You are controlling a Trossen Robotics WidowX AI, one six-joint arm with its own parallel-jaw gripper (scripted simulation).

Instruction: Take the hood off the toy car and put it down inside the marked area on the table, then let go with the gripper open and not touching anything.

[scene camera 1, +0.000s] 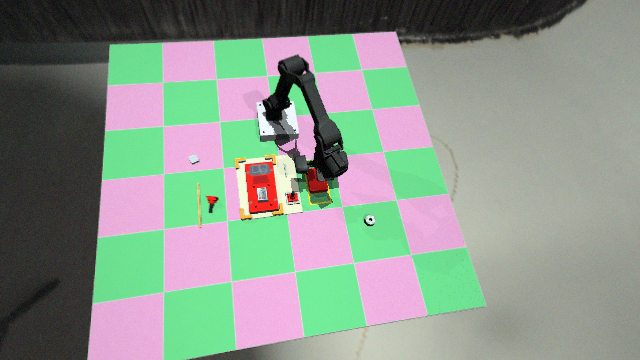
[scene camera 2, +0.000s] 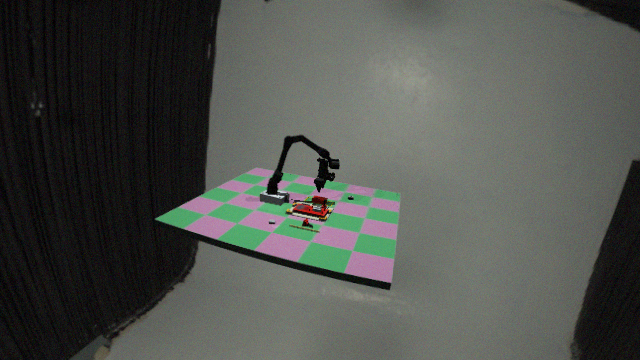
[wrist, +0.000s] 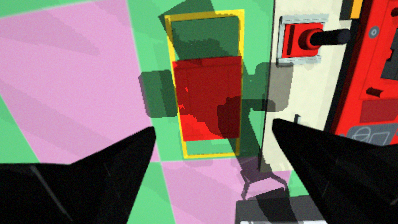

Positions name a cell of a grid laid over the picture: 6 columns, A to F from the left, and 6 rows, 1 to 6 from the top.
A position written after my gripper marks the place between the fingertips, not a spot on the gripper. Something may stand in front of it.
My gripper (wrist: D4) is open and holds nothing. Also in view: a red toy car (scene camera 1: C3).
